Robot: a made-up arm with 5 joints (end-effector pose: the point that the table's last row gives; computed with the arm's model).
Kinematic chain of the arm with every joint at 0, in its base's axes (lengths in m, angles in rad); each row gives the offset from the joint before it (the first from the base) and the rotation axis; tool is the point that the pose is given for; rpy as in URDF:
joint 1: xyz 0 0 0.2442 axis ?
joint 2: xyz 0 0 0 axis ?
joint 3: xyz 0.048 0 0.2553 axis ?
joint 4: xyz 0.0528 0 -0.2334 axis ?
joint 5: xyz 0.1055 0 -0.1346 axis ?
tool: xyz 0 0 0 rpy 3.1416 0 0
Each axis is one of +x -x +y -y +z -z.
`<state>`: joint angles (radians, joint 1 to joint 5).
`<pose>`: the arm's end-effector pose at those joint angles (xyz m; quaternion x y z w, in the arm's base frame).
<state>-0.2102 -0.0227 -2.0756 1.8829 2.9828</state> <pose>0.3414 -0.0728 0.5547 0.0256 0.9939 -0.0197 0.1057</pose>
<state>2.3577 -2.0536 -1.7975 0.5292 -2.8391</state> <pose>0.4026 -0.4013 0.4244 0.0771 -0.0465 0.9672 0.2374</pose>
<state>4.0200 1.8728 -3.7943 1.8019 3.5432</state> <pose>-0.3520 -0.4244 0.1312 0.9700 0.2357 -0.0479 0.0357</pose>
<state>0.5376 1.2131 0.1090 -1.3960 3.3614</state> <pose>0.1356 0.0808 0.0536 -0.1581 0.9867 0.0137 0.0343</pose>
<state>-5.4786 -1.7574 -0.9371 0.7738 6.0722</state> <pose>-0.0806 -0.0837 0.6225 -0.5009 -0.2787 -0.7836 0.2396</pose>
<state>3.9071 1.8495 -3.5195 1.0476 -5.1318</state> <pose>-0.4495 -0.4320 0.1556 -0.1825 -0.9343 0.2506 0.1760</pose>
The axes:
joint 1: +z
joint 2: +y
joint 3: +y
joint 4: +y
joint 5: -z

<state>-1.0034 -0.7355 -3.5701 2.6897 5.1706</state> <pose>-0.1297 0.2034 0.6210 0.6900 0.0377 0.3547 0.6299</pose>
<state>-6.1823 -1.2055 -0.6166 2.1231 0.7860</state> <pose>0.0522 0.0053 0.3296 0.9313 -0.3321 -0.1354 0.0643</pose>
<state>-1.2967 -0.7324 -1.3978 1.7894 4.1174</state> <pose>0.0485 -0.1725 0.5431 0.8939 0.4149 -0.0271 0.1674</pose>
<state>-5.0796 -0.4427 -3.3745 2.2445 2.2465</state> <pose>-0.0426 -0.1108 0.7503 -0.6125 0.3519 0.1087 0.6994</pose>
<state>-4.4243 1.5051 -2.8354 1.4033 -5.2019</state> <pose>-0.1684 0.5681 0.0668 0.9247 0.3788 -0.0037 0.0363</pose>
